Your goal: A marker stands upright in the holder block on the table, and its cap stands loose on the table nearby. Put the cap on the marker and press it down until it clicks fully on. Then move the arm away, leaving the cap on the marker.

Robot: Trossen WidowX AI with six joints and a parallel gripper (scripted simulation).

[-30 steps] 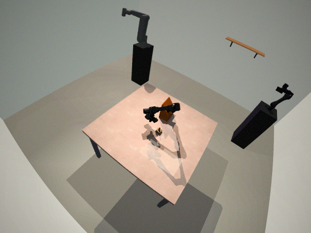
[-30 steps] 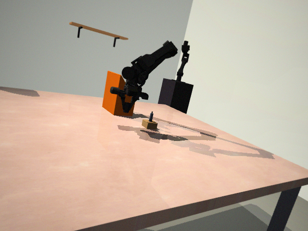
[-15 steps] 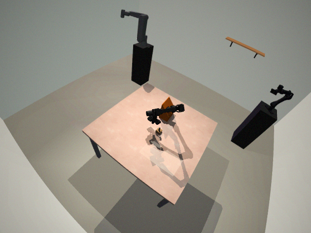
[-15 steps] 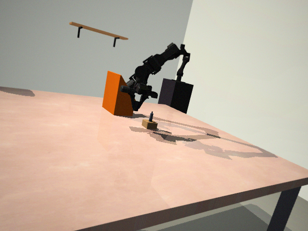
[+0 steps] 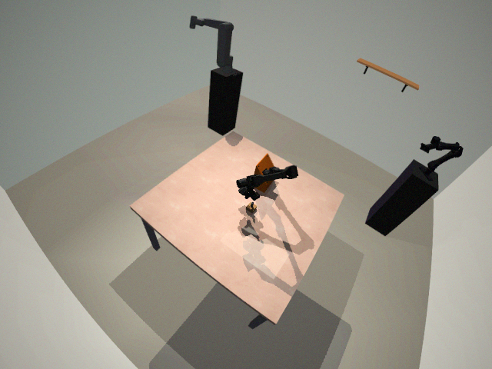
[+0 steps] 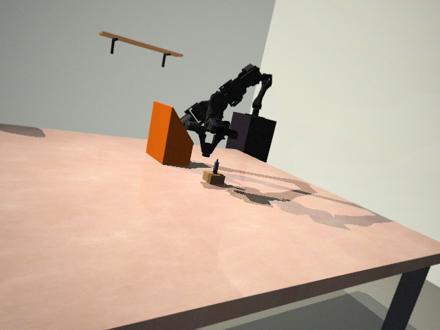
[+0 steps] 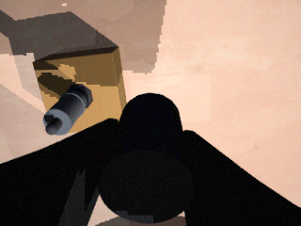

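The tan holder block is 90 mm below my gripper tip, 60 mm to the left of it and 10 mm behind it. Also, from my gripper tip: dark cap (10 mm above).
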